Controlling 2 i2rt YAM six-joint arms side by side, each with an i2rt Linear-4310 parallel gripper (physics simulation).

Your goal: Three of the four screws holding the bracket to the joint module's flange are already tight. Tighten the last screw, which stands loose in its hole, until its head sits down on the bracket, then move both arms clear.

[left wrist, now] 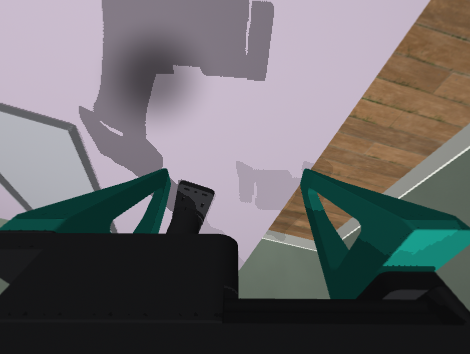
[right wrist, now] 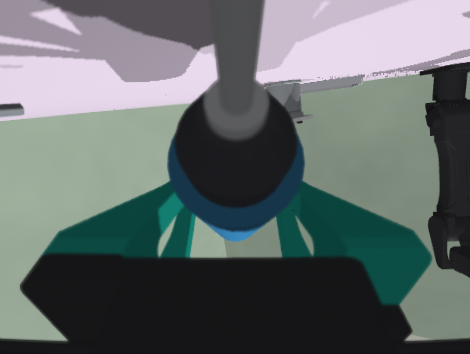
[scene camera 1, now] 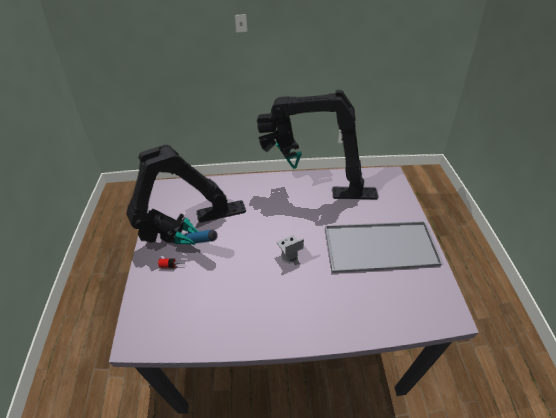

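Seen in the pictures: left gripper, fingertip midpoint: [left wrist: 235, 176] [scene camera 1: 291, 163]; right gripper, fingertip midpoint: [scene camera 1: 197, 239]; left arm's base, origin of the base link: [left wrist: 190, 212] [right wrist: 450, 66] [scene camera 1: 355, 193]; right arm's base, origin of the base link: [scene camera 1: 221, 212].
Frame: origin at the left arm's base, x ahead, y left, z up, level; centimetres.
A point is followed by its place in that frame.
The joint module with its grey bracket [scene camera 1: 296, 245] {x 38.1, y -26.0, z 9.4 cm} stands mid-table in scene camera 1. Dark spots show on its top, but individual screws and the loose head's height are too small to tell. My right gripper [scene camera 1: 193, 236] {x 33.7, y -61.9, z 6.4 cm} [right wrist: 235, 177] {x 33.7, y -61.9, z 6.4 cm} is shut on the handle of a blue screwdriver [scene camera 1: 202, 236] {x 36.9, y -58.6, z 11.7 cm} [right wrist: 236, 220] {x 31.7, y -67.7, z 5.8 cm}, left of the module and apart from it. The handle has a black collar, and in the right wrist view its grey shaft runs toward the top edge. My left gripper [scene camera 1: 295, 162] {x -3.1, y -28.3, z 13.8 cm} [left wrist: 235, 176] {x -3.1, y -28.3, z 13.8 cm} is open and empty, high above the back of the table.
A red-handled tool [scene camera 1: 164, 263] {x 42.8, y -73.4, z 3.0 cm} with a black collar lies on the table [scene camera 1: 280, 320] {x 62.0, y -30.8, z 0.0 cm} below my right gripper in scene camera 1. A grey tray [scene camera 1: 382, 270] {x 41.8, y 5.2, z 0.7 cm} lies right of the module. The left arm's base [scene camera 1: 369, 193] {x 0.8, y 6.3, z 1.0 cm} is at the back right, the right arm's base [scene camera 1: 235, 209] {x 12.0, y -51.1, z 1.0 cm} at the back left.
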